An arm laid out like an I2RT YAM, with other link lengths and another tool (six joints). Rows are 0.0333 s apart.
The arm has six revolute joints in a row. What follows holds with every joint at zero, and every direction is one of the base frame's. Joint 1 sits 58.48 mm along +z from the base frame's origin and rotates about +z. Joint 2 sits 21 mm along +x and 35.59 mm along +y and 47.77 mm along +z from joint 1 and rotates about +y. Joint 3 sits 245.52 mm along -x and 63.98 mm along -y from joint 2 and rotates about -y. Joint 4 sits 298.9 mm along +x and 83.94 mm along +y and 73.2 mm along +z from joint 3 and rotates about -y. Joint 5 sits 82.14 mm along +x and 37.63 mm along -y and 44.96 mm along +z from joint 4 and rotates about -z. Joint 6 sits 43.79 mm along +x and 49.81 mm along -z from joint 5 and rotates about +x. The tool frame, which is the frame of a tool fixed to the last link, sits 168 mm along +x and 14 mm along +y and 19 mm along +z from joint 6; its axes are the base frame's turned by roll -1.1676, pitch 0.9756 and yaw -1.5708 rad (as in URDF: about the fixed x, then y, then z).
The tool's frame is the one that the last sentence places.
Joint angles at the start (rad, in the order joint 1, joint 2, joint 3, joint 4, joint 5, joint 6): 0.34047 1.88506 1.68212 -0.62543 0.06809 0.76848
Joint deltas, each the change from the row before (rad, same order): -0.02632 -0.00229 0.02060 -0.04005 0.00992 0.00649; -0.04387 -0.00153 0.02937 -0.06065 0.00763 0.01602; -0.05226 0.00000 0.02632 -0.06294 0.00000 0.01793; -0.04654 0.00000 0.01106 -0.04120 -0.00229 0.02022; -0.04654 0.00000 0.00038 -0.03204 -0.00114 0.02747; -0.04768 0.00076 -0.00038 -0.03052 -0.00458 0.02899; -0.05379 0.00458 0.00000 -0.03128 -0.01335 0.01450; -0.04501 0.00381 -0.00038 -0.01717 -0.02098 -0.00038; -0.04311 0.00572 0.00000 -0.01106 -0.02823 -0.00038; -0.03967 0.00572 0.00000 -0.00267 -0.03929 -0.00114; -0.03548 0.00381 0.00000 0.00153 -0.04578 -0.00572
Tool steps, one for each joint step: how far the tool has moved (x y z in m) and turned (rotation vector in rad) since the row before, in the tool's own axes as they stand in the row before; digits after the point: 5 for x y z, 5 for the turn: -0.00222 -0.01897 0.00294 0.03038 0.02204 0.01748; -0.00148 -0.02921 0.00603 0.04165 0.04136 0.03317; 0.00072 -0.03179 0.00897 0.04019 0.05159 0.03819; 0.00183 -0.02651 0.01059 0.03237 0.04600 0.03992; 0.00343 -0.02578 0.01326 0.03336 0.04980 0.04702; 0.00289 -0.02528 0.01368 0.03025 0.05130 0.05007; 0.00287 -0.02559 0.01583 0.02546 0.05302 0.04019; 0.00005 -0.01850 0.01189 0.00831 0.03490 0.02588; -0.00083 -0.01555 0.01096 -0.00186 0.03227 0.02641; -0.00227 -0.01134 0.00845 -0.01731 0.02624 0.02572; -0.00311 -0.00817 0.00529 -0.02779 0.01880 0.02002
